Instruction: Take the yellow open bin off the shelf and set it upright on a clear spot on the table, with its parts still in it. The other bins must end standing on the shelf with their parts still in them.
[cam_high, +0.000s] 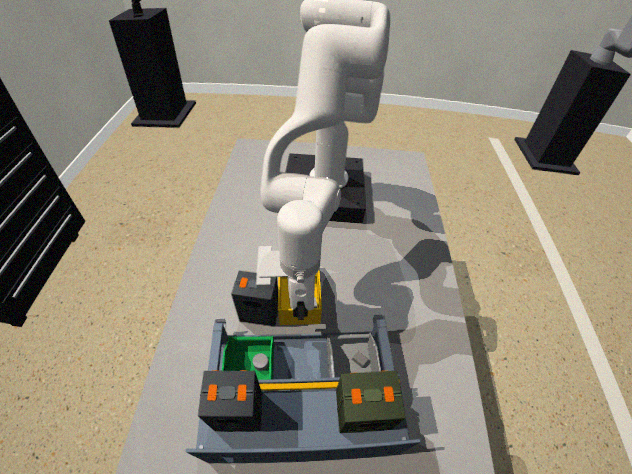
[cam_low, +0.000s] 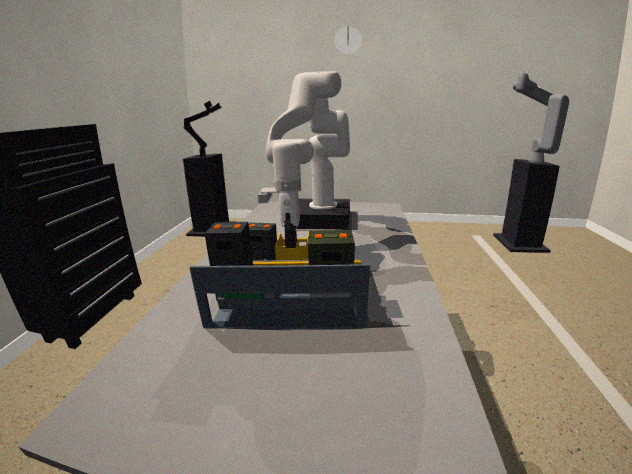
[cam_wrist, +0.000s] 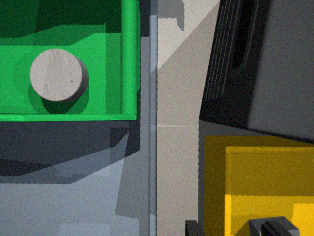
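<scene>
Now: the yellow open bin 8 cm behind my hand, 6 cm below it and 1 cm to the right of it. The rest, counted from my hand: green bin 15 cm ahead, 10 cm to the right, 6 cm below; grey shelf 16 cm ahead, 3 cm below, 2 cm to the left; grey bin 13 cm to the left, 12 cm ahead, 6 cm below.
</scene>
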